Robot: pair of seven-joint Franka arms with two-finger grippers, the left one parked.
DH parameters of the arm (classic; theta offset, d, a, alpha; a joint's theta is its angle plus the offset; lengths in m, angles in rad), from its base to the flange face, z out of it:
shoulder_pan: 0 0.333 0 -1.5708
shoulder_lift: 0 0 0 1.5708
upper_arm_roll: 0 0.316 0.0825 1.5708
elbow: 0 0 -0.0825 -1.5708
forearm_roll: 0 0.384 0 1.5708
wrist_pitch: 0 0 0.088 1.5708
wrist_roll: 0 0.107 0 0
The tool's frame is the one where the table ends.
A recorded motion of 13 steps. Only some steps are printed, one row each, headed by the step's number.
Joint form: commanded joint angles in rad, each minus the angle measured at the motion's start. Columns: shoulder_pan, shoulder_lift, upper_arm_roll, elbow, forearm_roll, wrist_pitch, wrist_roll.
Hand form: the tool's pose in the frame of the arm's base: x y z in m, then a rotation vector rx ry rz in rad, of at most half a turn. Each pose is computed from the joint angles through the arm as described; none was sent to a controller.
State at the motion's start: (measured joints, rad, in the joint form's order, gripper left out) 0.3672 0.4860 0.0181 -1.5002 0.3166 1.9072 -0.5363
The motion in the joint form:
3: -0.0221 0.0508 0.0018 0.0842 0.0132 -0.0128 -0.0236
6: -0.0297 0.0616 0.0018 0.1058 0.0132 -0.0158 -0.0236
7: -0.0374 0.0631 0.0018 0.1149 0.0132 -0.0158 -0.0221
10: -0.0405 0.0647 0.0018 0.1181 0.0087 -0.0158 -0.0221
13: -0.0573 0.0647 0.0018 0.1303 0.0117 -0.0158 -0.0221
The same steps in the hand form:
3: 0.6488 0.2707 0.3878 -2.5911 -1.1068 0.0377
6: 0.6546 0.2672 0.3901 -2.5941 -1.0995 0.0249
7: 0.6582 0.2626 0.3934 -2.5989 -1.0892 0.0127
10: 0.6597 0.2605 0.3936 -2.6035 -1.0891 0.0104
13: 0.6658 0.2501 0.3995 -2.6102 -1.0675 -0.0111

